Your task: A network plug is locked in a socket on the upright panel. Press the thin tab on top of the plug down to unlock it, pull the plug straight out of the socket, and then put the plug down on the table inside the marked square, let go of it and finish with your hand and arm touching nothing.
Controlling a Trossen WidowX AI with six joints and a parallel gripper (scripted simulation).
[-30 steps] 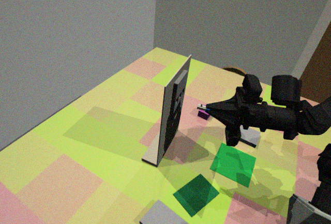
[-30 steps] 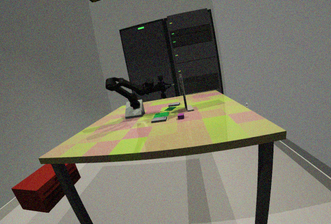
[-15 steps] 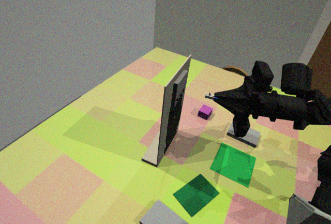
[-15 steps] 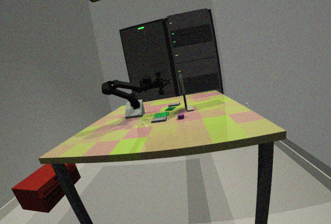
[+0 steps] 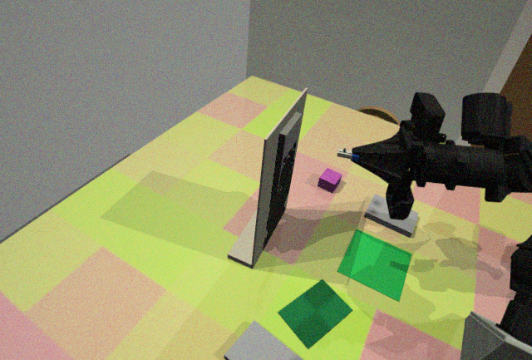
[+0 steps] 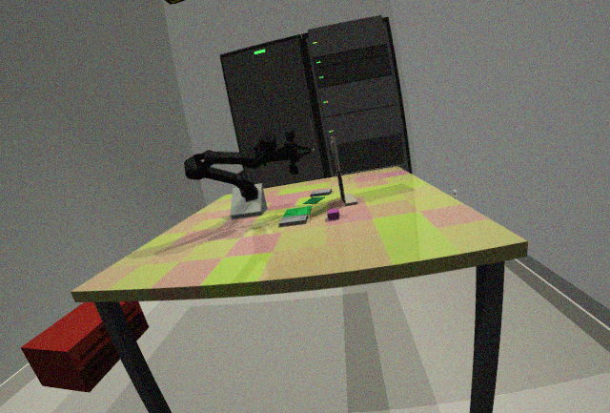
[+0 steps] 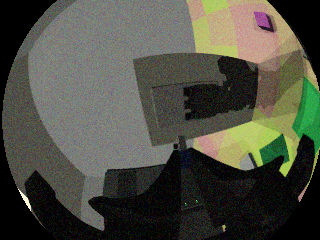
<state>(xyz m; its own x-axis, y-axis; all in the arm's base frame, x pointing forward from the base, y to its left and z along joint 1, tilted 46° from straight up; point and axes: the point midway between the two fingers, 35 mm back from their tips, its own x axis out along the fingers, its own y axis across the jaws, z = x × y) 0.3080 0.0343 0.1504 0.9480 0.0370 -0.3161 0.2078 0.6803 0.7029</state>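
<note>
Right now my gripper tip is 11 cm past the bright green marked square, 4 cm to the left of it and 25 cm above it. From my gripper tip the other things lie so: upright grey panel (11 cm ahead, 12 cm below).
</note>
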